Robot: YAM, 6 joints.
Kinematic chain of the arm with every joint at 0, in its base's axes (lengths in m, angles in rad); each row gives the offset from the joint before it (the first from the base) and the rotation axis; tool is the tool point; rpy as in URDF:
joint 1: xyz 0 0 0.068 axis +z
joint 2: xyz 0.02 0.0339 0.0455 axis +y
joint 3: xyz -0.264 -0.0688 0 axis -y
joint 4: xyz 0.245 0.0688 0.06 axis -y
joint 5: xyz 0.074 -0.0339 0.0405 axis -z
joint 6: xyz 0.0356 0 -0.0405 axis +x
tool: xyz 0 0 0 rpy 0 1.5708 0
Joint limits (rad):
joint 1: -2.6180..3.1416
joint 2: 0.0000..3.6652
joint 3: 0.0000..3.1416
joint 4: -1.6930..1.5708
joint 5: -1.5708..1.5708
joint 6: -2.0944..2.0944
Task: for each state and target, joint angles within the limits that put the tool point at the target. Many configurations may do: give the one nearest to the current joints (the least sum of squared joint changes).
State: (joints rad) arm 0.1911 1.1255 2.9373 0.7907 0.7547 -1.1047
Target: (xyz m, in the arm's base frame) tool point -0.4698 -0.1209 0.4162
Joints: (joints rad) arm 0.2012 0.7760 3.1416 0.8862 0.7615 -1.1047
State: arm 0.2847 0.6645 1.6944 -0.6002 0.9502 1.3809
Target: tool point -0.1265 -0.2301 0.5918
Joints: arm 0.9599 0.5875 2.2478 -0.3042 0.9220 1.3809
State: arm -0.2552 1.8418 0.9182 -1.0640 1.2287 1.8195
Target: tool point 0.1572 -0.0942 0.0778
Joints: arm -0.3577 1.9586 0.6578 -1.0783 1.2020 1.8195
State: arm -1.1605 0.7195 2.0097 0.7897 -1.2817 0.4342
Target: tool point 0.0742 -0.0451 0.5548
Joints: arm -0.9614 0.8910 1.3508 0.6950 -1.3915 0.4342
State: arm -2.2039 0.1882 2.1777 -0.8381 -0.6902 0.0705
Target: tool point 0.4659 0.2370 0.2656
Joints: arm -2.6180 0.0000 2.6543 -0.7294 -0.8916 0.0705
